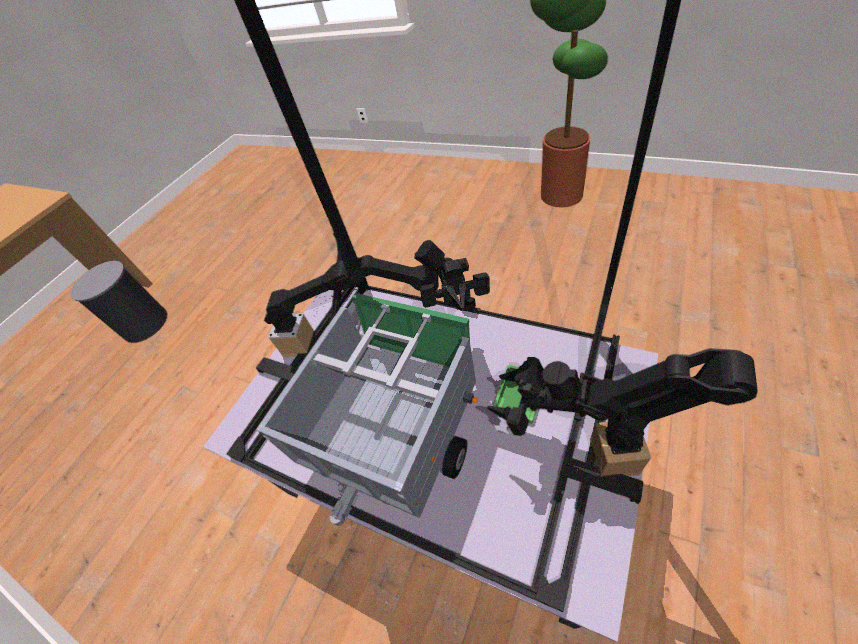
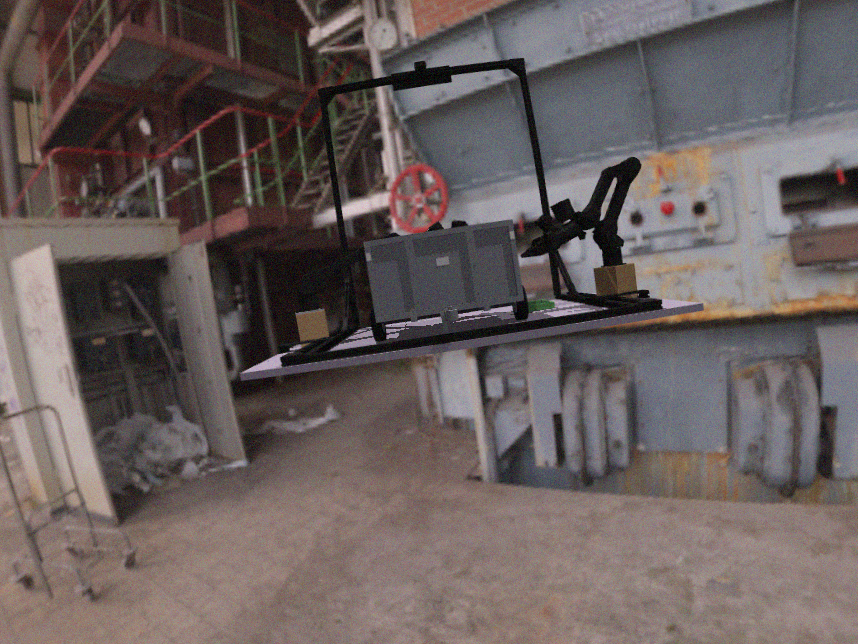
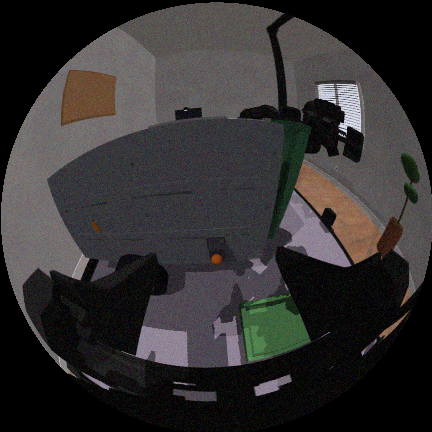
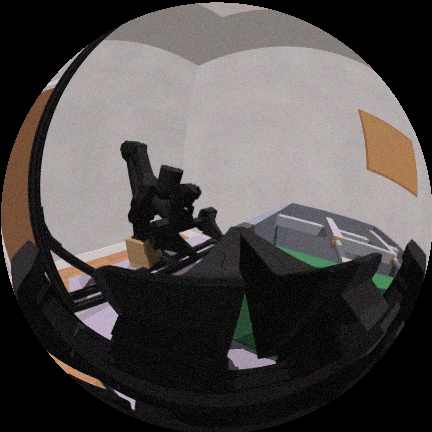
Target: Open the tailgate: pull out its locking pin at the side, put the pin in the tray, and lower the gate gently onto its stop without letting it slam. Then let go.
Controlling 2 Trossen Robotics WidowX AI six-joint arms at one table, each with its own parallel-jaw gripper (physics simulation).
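Frame: origin at the left arm's base, x back, y right, z up, level; centimetres.
Seen in the pictures: left gripper, fingertip midpoint: [image 1: 493, 391] [image 2: 524, 255] [image 3: 217, 257] [image 4: 212, 247]; right gripper, fingertip midpoint: [image 1: 463, 309] [image 3: 310, 117] [image 4: 236, 233]; left arm's base, link origin: [image 1: 622, 439] [image 2: 613, 265] [image 4: 142, 236]; right arm's base, link origin: [image 1: 285, 325] [image 2: 309, 310].
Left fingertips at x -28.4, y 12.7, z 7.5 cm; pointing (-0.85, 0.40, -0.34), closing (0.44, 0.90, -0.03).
Pixels of each thing's middle, then the offset from my left fingertips to it.
- green tray, body centre: [image 3: 285, 322] [image 1: 519, 393] [image 2: 533, 305] dz -18.1, dx +7.9, dy +8.7 cm
- black wheel, body centre: [image 3: 140, 276] [image 1: 455, 457] [image 2: 519, 302] dz -14.0, dx -12.0, dy -9.9 cm
The green tailgate [image 1: 450, 336] [image 3: 294, 165] [image 4: 306, 257] stands upright at the far end of the grey trailer. The locking pin's orange knob [image 1: 474, 399] [image 3: 216, 259] sticks out low on the trailer's side, at a dark bracket. The green tray [image 1: 508, 397] [image 2: 540, 305] [image 3: 272, 330] lies beside the trailer, partly under my left gripper. My left gripper [image 1: 494, 393] [image 2: 524, 252] [image 3: 217, 257] is wide open and empty, its fingertips toward the knob, apart from it. My right gripper [image 1: 458, 305] [image 4: 236, 233] is shut and empty beyond the tailgate. The gate's stop cannot be made out.
The grey trailer [image 1: 304, 454] [image 2: 443, 284] has a black wheel [image 1: 454, 457] on the side nearest my left arm. White bars [image 1: 377, 375] cross its bed. A black frame [image 1: 408, 539] surrounds it on the pale table, with a tall post [image 1: 630, 187] by my left arm.
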